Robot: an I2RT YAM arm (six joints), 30 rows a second.
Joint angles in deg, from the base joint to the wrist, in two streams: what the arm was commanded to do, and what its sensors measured. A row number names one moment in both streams.
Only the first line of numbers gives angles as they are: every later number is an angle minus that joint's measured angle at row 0.
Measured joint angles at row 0:
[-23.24, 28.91, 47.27, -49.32, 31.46, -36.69]
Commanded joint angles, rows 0 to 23:
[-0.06, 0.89, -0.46, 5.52, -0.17, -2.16]
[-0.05, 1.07, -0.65, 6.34, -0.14, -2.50]
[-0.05, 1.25, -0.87, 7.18, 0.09, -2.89]
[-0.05, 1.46, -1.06, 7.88, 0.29, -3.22]
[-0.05, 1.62, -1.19, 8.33, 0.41, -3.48]
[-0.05, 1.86, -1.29, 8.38, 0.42, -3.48]
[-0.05, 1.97, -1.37, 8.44, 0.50, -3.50]
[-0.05, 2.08, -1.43, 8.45, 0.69, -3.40]
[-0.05, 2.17, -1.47, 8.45, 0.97, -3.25]
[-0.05, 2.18, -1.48, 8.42, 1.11, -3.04]
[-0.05, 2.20, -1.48, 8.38, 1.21, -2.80]
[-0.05, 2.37, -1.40, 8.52, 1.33, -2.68]
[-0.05, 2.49, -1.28, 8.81, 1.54, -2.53]
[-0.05, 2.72, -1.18, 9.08, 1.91, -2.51]
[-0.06, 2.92, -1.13, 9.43, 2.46, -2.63]
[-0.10, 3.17, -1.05, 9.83, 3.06, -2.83]
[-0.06, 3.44, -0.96, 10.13, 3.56, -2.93]
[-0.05, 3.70, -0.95, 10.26, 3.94, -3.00]
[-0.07, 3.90, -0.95, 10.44, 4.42, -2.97]
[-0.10, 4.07, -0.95, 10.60, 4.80, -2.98]
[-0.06, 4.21, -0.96, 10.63, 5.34, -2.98]
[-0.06, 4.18, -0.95, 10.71, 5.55, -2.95]
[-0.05, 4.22, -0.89, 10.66, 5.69, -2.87]
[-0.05, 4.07, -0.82, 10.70, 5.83, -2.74]
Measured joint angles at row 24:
[0.00, 4.10, -1.23, 7.45, 3.13, -3.36]
